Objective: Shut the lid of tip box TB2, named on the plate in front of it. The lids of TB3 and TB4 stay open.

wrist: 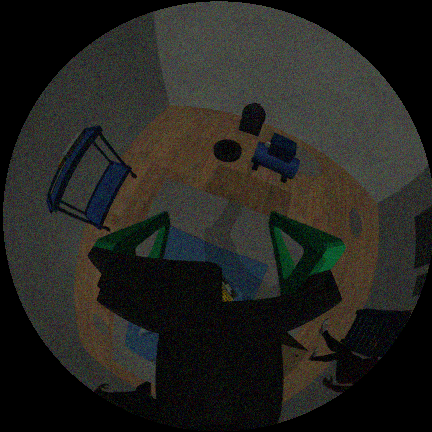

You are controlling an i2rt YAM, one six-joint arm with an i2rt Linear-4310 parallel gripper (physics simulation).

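Places are measured from the arm's base along level axes (x ahead, y left, z up), in centimetres.
Pixels of known places: gripper, fingertip midpoint: point(218, 216).
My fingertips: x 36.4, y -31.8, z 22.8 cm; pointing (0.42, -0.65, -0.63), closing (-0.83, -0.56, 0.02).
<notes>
Behind a point stands the place of what it marks.
My gripper point(218, 216) {x 36.4, y -31.8, z 22.8 cm} is open in the wrist view, its two green fingers wide apart with nothing between them. It hangs above a grey area with a blue mat point(190, 247) {x 44.0, y -25.7, z -19.3 cm}. A small yellow and white thing point(227, 294) {x 23.9, y -19.7, z -11.9 cm} shows at the edge of the dark gripper body, which covers most of it; I cannot tell whether it is part of a tip box. The lids of TB2, TB3 and TB4 and their name plates cannot be made out. The picture is dark and grainy.
A blue machine with a cylindrical body point(275, 160), a black disc point(227, 150) and a dark round-topped object point(253, 119) stand at the far side of the wooden table point(185, 132). A blue frame point(107, 195) is at the left. Another blue patch point(140, 344) {x 37.1, y 35.2, z -19.3 cm} shows lower left. Dark objects point(350, 362) are lower right.
</notes>
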